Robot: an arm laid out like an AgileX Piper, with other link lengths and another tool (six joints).
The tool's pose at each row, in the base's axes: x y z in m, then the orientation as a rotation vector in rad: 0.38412, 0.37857, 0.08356, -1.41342, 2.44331, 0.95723; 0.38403, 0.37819, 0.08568, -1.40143, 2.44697, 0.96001; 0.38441, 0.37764, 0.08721, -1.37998, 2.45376, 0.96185; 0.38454, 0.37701, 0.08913, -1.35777, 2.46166, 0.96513; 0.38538, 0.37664, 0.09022, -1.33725, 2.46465, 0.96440; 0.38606, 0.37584, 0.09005, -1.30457, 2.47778, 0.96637
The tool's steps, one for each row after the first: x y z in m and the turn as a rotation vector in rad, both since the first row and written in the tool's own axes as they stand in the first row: -0.00060, 0.00089, -0.00187, 0.00070, -0.00462, 0.00733; -0.00107, 0.00107, -0.00346, 0.00403, -0.01242, 0.02016; -0.00152, 0.00160, -0.00536, 0.00631, -0.01985, 0.03423; -0.00218, 0.00127, -0.00658, 0.01164, -0.02938, 0.04433; -0.00190, 0.00035, -0.00704, 0.01649, -0.03866, 0.06572
